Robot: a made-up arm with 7 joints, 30 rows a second.
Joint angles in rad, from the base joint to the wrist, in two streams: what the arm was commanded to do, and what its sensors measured. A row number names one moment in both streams.
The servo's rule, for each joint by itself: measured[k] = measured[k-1] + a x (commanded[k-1-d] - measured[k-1]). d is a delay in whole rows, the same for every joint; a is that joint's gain. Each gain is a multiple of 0.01, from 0.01 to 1. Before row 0 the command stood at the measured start. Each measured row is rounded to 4 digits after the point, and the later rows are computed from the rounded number. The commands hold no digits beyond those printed.
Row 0, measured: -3.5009 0.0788 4.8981 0.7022 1.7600 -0.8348 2.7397
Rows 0 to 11, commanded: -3.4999 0.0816 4.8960 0.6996 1.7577 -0.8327 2.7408; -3.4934 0.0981 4.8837 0.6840 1.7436 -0.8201 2.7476; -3.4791 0.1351 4.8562 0.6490 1.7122 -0.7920 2.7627; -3.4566 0.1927 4.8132 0.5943 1.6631 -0.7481 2.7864; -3.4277 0.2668 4.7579 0.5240 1.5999 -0.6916 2.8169; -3.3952 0.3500 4.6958 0.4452 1.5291 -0.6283 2.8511; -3.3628 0.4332 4.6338 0.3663 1.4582 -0.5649 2.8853; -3.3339 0.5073 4.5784 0.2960 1.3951 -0.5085 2.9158; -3.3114 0.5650 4.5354 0.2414 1.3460 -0.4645 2.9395; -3.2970 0.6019 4.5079 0.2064 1.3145 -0.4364 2.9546; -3.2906 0.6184 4.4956 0.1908 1.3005 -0.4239 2.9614; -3.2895 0.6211 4.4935 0.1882 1.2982 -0.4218 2.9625
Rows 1 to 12, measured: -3.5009 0.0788 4.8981 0.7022 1.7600 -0.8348 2.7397; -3.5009 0.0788 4.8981 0.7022 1.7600 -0.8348 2.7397; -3.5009 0.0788 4.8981 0.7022 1.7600 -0.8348 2.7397; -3.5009 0.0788 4.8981 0.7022 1.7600 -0.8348 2.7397; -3.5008 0.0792 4.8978 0.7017 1.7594 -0.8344 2.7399; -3.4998 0.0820 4.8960 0.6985 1.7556 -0.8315 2.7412; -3.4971 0.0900 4.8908 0.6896 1.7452 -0.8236 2.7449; -3.4918 0.1054 4.8807 0.6724 1.7255 -0.8085 2.7520; -3.4835 0.1296 4.8647 0.6457 1.6954 -0.7851 2.7630; -3.4720 0.1627 4.8427 0.6096 1.6555 -0.7537 2.7780; -3.4578 0.2033 4.8155 0.5658 1.6081 -0.7159 2.7962; -3.4417 0.2489 4.7847 0.5172 1.5570 -0.6744 2.8165
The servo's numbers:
d 4
a 0.13 0.15 0.13 0.18 0.24 0.20 0.17

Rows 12 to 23, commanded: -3.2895 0.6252 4.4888 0.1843 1.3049 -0.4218 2.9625; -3.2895 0.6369 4.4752 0.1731 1.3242 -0.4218 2.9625; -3.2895 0.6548 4.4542 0.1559 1.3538 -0.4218 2.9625; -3.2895 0.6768 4.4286 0.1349 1.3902 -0.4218 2.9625; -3.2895 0.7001 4.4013 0.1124 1.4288 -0.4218 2.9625; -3.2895 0.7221 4.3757 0.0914 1.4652 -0.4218 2.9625; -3.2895 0.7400 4.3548 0.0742 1.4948 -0.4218 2.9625; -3.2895 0.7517 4.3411 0.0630 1.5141 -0.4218 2.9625; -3.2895 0.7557 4.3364 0.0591 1.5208 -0.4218 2.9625; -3.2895 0.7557 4.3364 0.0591 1.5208 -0.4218 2.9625; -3.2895 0.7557 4.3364 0.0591 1.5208 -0.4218 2.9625; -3.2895 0.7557 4.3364 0.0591 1.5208 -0.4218 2.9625
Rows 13 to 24, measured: -3.4248 0.2963 4.7523 0.4676 1.5064 -0.6324 2.8374; -3.4082 0.3421 4.7205 0.4206 1.4603 -0.5932 2.8573; -3.3929 0.3835 4.6913 0.3792 1.4219 -0.5593 2.8750; -3.3795 0.4191 4.6656 0.3448 1.3922 -0.5318 2.8899; -3.3678 0.4500 4.6426 0.3159 1.3712 -0.5098 2.9022; -3.3576 0.4780 4.6208 0.2902 1.3599 -0.4922 2.9125; -3.3487 0.5045 4.5991 0.2660 1.3584 -0.4781 2.9210; -3.3410 0.5303 4.5769 0.2424 1.3660 -0.4668 2.9281; -3.3343 0.5558 4.5541 0.2190 1.3811 -0.4578 2.9339; -3.3285 0.5807 4.5309 0.1960 1.4013 -0.4506 2.9388; -3.3234 0.6046 4.5080 0.1741 1.4237 -0.4448 2.9428; -3.3190 0.6267 4.4863 0.1541 1.4454 -0.4402 2.9461
